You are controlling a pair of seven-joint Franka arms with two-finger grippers.
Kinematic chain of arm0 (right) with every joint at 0, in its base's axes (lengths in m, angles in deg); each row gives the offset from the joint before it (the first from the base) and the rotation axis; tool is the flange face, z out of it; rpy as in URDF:
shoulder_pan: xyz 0 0 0.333 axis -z
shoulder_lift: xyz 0 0 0 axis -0.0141 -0.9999 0
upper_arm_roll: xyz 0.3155 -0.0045 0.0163 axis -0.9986 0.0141 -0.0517
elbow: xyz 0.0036 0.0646 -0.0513 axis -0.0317 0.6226 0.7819
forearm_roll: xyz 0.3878 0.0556 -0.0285 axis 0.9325 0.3 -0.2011
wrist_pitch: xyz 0 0 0 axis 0.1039 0.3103 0.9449
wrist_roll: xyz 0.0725 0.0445 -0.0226 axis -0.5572 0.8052 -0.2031
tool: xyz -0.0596 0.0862 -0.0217 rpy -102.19 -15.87 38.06
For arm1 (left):
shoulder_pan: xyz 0 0 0.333 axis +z
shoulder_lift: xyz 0 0 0 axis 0.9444 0.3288 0
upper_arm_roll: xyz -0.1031 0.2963 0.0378 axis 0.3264 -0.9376 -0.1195
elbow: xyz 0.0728 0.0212 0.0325 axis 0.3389 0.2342 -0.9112
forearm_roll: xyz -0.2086 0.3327 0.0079 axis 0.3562 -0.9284 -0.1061
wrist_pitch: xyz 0 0 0 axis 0.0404 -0.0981 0.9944
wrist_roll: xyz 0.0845 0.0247 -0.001 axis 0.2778 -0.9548 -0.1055
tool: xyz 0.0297 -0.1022 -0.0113 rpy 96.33 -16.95 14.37
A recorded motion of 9 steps. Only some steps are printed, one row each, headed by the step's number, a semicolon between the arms.
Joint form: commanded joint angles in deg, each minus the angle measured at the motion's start. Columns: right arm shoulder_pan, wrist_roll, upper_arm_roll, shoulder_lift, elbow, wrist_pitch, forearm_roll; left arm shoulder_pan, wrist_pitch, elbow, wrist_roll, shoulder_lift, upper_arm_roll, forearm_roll.
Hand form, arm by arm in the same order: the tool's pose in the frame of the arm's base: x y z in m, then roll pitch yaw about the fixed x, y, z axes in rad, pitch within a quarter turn. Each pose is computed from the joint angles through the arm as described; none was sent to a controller.
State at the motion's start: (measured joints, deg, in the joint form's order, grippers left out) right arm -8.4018 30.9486 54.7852 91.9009 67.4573 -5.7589 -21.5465; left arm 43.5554 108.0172 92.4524 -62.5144 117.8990 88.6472 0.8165
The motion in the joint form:
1: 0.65 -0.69 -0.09 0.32 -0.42 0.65 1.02; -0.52 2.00 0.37 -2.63 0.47 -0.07 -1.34
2: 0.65 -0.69 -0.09 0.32 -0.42 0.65 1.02; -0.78 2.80 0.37 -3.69 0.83 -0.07 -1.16
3: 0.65 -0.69 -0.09 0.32 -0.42 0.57 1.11; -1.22 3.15 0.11 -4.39 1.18 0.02 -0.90
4: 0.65 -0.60 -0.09 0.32 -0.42 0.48 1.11; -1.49 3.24 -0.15 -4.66 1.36 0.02 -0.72
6: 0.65 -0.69 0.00 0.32 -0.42 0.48 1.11; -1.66 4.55 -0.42 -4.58 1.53 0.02 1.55
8: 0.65 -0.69 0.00 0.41 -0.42 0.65 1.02; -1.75 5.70 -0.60 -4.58 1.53 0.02 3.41
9: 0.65 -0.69 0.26 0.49 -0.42 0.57 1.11; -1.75 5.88 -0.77 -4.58 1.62 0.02 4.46
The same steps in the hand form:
1: 0.5091 0.0347 0.6550 -3.1137 0.0700 0.0899; 0.4730 -0.4596 0.2754 -2.8133 0.1103 -0.1694
2: 0.5091 0.0347 0.6550 -3.1137 0.0700 0.0899; 0.4711 -0.4633 0.2721 -2.8220 0.1034 -0.1576
3: 0.5093 0.0349 0.6551 -3.1121 0.0685 0.0901; 0.4678 -0.4688 0.2705 -2.8297 0.1010 -0.1531
4: 0.5094 0.0349 0.6552 -3.1123 0.0670 0.0884; 0.4665 -0.4718 0.2704 -2.8340 0.1000 -0.1512
6: 0.5095 0.0341 0.6552 -3.1120 0.0670 0.0885; 0.4649 -0.4779 0.2714 -2.8763 0.1096 -0.1394
8: 0.5087 0.0338 0.6558 -3.1135 0.0684 0.0883; 0.4641 -0.4825 0.2736 -2.9122 0.1147 -0.1280
9: 0.5085 0.0315 0.6566 -3.1115 0.0656 0.0840; 0.4639 -0.4839 0.2740 -2.9261 0.1235 -0.1191

